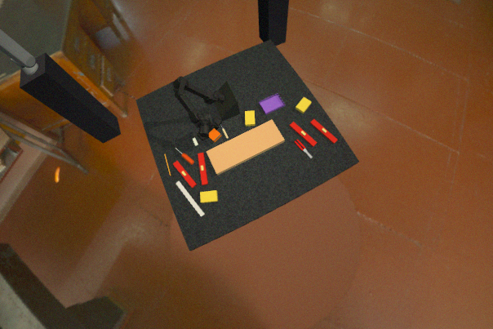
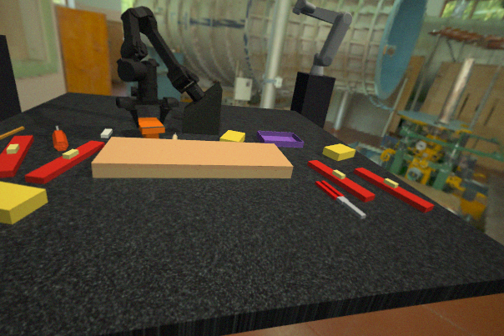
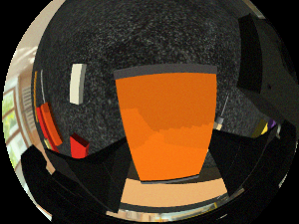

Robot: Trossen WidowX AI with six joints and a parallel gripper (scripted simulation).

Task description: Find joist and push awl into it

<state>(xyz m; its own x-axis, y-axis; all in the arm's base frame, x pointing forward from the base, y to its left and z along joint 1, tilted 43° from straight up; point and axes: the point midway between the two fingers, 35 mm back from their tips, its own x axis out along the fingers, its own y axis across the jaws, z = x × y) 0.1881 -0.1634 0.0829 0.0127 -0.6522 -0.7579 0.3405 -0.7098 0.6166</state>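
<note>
Right now the awl is 1 cm behind my gripper tip, 8 cm to the left of it and 4 cm below it. Round my gripper tip: small white block (2 cm behind, 14 cm to the right, 4 cm below); then pencil (4 cm ahead, 39 cm to the right, 4 cm below); then orange stud finder (2 cm behind, 1 cm to the right, 2 cm below).
</note>
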